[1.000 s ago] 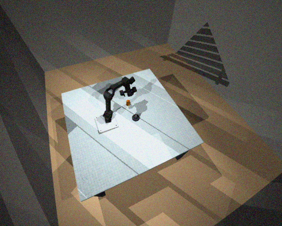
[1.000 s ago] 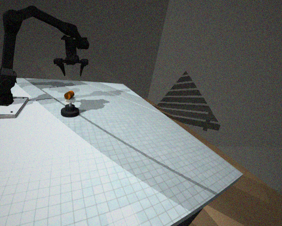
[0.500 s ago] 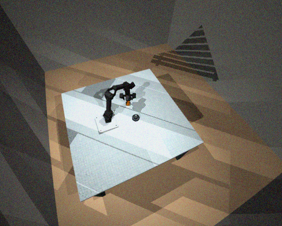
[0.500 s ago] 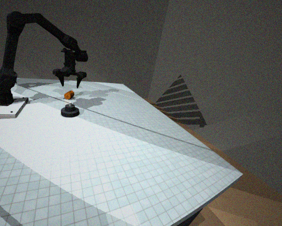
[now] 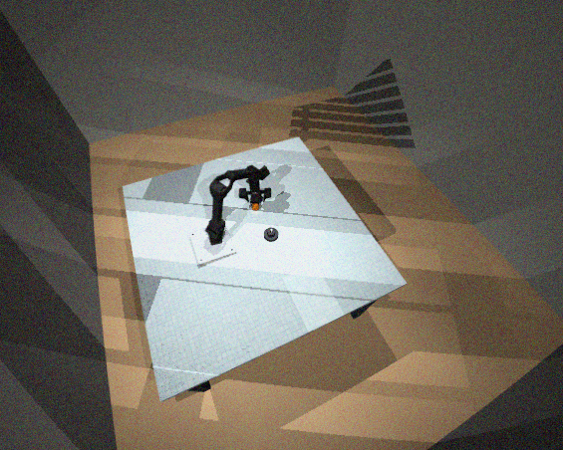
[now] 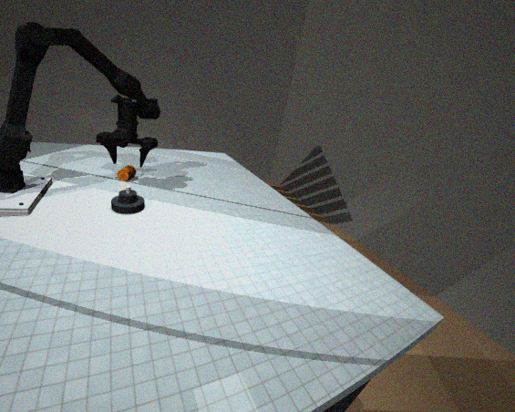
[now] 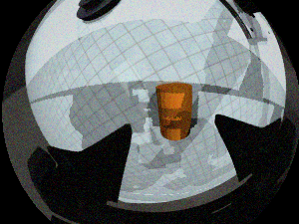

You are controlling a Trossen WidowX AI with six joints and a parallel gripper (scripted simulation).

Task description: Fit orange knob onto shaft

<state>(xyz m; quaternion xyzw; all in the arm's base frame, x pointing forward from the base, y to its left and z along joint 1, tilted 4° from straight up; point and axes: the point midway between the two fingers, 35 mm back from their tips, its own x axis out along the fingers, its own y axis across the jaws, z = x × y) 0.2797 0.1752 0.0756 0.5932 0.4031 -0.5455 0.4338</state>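
The orange knob lies 10 mm behind my gripper tip, 10 mm to the right of it and 30 mm below it. Round my gripper tip: dark round pedestal 30 mm ahead, 230 mm to the right, 20 mm below.
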